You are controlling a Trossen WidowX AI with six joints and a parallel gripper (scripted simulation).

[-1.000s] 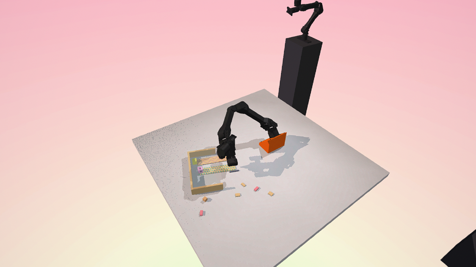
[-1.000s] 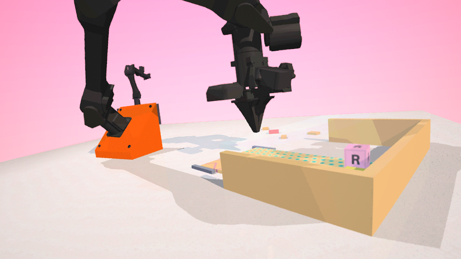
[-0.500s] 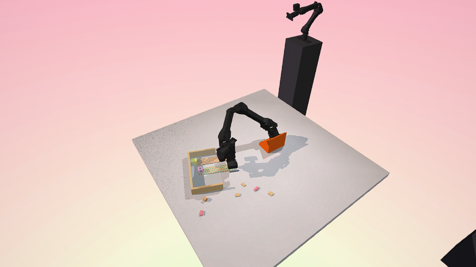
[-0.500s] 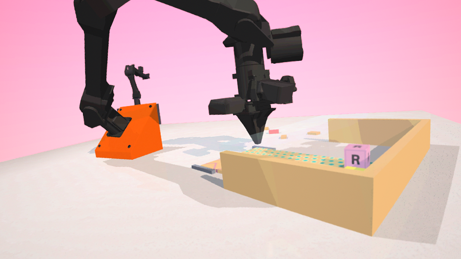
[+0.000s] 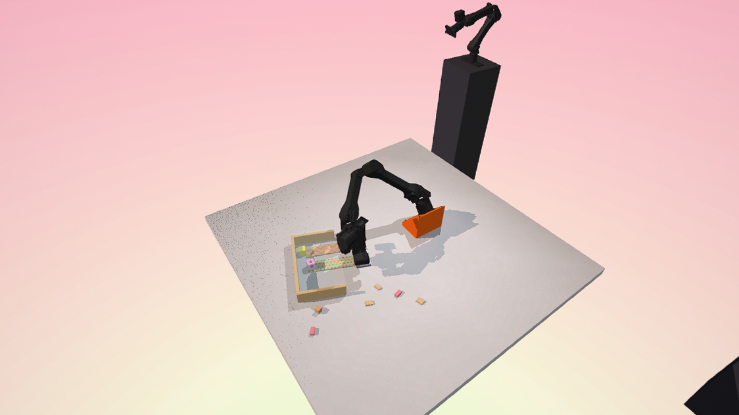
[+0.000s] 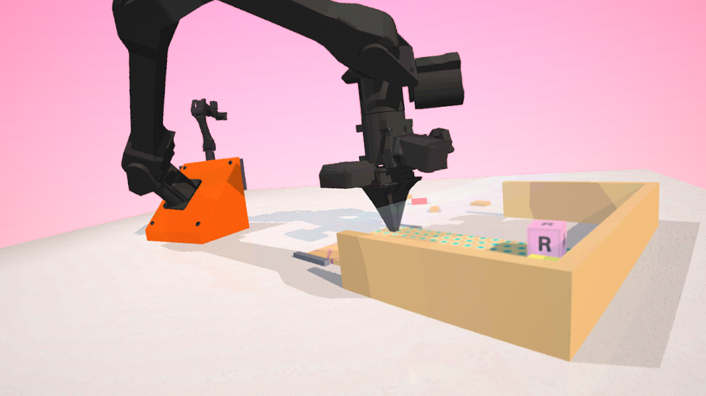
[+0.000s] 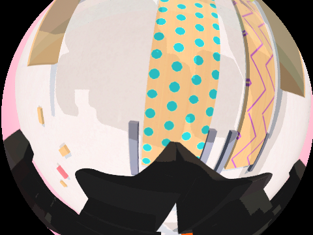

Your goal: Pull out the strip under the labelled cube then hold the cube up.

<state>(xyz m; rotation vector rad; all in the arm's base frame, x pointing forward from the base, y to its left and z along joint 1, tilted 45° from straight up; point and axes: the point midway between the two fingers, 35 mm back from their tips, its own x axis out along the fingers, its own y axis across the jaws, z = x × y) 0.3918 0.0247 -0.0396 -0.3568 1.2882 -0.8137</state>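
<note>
My gripper tip is now 90 mm short of the dotted strip and 30 mm to the left of it. Round my gripper tip: cube marked r: 190 mm ahead, 70 mm to the right, 10 mm above.
</note>
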